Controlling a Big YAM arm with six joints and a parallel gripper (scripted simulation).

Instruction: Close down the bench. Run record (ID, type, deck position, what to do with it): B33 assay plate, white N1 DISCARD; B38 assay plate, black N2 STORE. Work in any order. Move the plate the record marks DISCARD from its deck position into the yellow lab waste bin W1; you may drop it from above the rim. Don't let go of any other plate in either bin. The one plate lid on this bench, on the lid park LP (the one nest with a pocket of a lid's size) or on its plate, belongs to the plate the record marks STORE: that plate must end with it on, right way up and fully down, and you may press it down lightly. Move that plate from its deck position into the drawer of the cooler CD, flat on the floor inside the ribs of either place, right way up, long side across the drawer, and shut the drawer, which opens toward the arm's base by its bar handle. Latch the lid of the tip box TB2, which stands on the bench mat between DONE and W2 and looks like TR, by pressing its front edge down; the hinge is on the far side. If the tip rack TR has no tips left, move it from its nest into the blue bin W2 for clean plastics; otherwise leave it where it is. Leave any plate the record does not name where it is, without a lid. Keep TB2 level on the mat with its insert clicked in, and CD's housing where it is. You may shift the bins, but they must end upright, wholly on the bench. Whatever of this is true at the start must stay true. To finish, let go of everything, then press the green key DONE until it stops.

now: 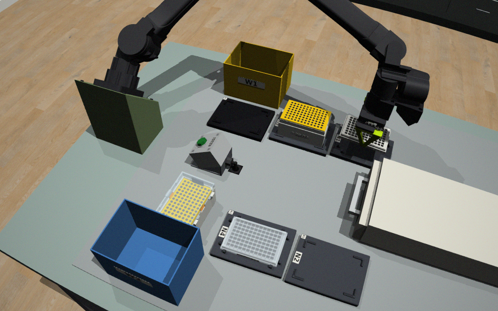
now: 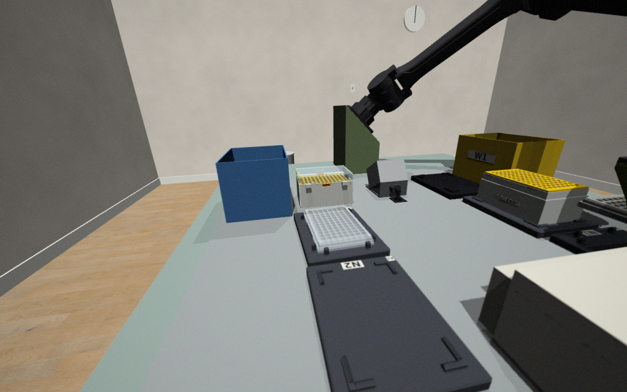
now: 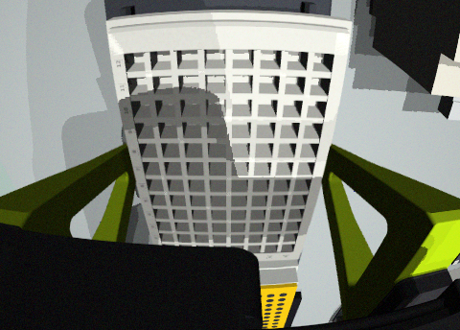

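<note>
Now: the nest N1 60 mm below my hand. Also, from my hand: nest N3 (170 mm behind, 60 mm below); white assay plate (right at my hand); tip rack TR (180 mm behind, 20 mm below, 10 mm to the right).
</note>
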